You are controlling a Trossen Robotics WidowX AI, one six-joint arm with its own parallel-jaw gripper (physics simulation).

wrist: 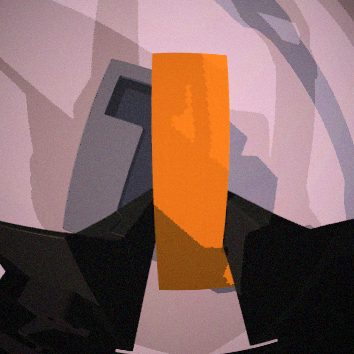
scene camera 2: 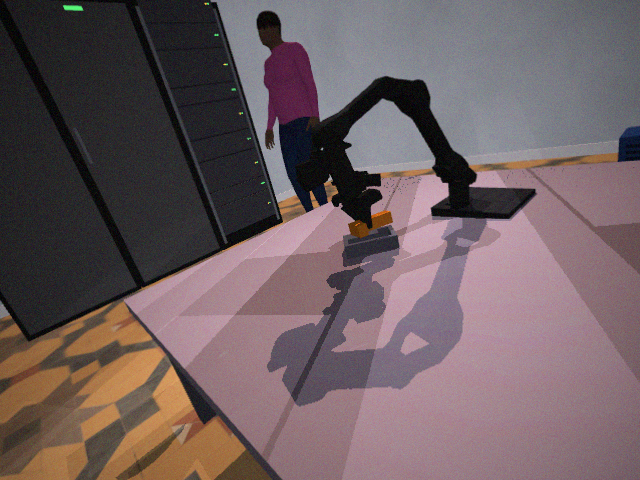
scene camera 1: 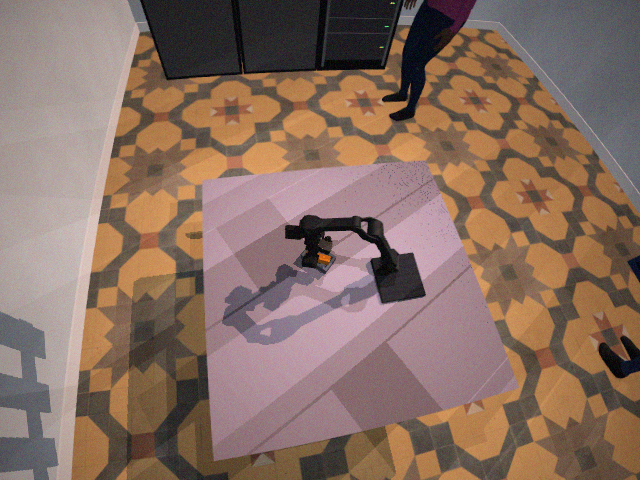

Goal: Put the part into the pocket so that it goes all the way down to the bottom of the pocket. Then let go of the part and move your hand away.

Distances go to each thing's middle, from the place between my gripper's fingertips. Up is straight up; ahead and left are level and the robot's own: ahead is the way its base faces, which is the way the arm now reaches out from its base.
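The grey pocket block (wrist: 113,163) is 5 cm below my hand, 3 cm behind it and 2 cm to the right of it. I see the orange part (wrist: 189,91) 1 cm above my hand, and of the things named here, going by their middles, that part is the nearest to my hand.
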